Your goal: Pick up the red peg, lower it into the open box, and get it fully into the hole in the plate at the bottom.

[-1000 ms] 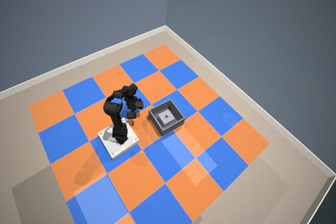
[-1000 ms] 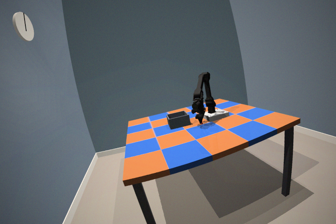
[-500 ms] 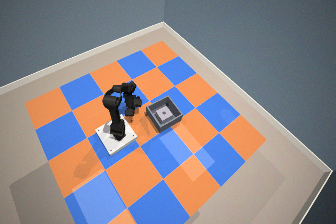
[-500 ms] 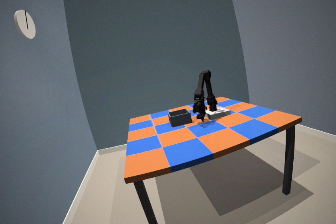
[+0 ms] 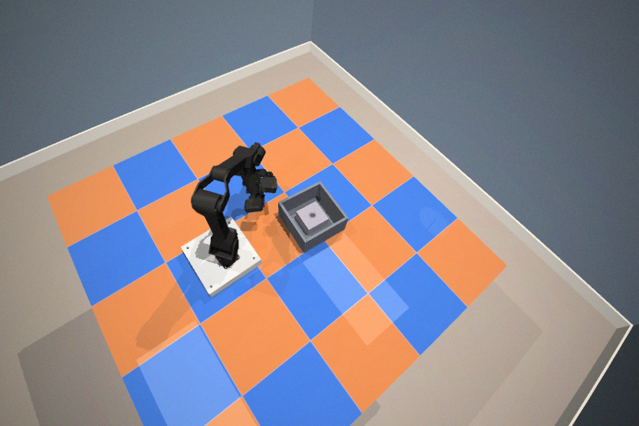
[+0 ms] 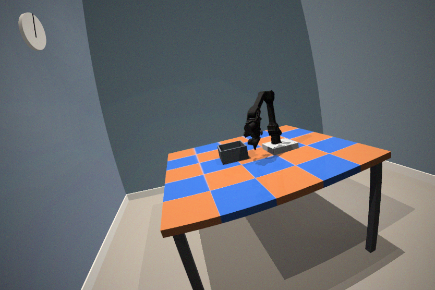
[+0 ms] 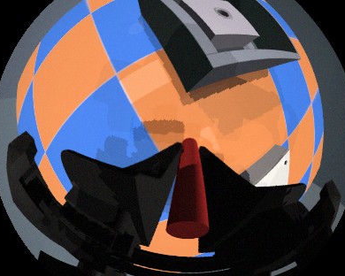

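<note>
Now: gripper tip 12 cm short of the grey box, 15 cm to the left of it and 5 cm above it. The rest, counted from my gripper tip: red peg (1 cm to the left, 3 cm above).
</note>
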